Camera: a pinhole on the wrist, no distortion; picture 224 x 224 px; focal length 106.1 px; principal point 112.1 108.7 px. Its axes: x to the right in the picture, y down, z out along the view. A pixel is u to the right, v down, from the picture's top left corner.
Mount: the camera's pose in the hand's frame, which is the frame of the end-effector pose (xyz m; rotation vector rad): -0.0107 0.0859 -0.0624 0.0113 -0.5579 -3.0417
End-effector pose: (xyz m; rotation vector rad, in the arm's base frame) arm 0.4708 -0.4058 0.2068 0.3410 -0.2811 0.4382
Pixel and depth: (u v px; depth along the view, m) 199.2 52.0 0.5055
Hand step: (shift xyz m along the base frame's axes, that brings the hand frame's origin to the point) -0.6746 0.1408 0.2646
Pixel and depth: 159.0 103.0 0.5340
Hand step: -0.4369 -0.0083 0.3761
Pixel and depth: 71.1 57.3 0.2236
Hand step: -0.0861 0.2136 0.1906
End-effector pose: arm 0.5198 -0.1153 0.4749 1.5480 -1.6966 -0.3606
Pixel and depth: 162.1 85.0 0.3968
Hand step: -0.4205 0.1758 -0.0503
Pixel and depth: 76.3 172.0 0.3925
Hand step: -0.2748 -0.2291 -0.1956
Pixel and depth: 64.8 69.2 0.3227
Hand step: -0.3565 -0.1038 0.1333
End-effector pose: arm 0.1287 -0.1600 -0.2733 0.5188 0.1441 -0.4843
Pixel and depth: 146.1 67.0 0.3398
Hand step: 0.0432 0.1949 0.3560
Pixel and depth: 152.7 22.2 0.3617
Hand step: 0.0851 0.3479 0.4030
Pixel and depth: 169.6 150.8 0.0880
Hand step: -0.0113 0.0696 0.0787
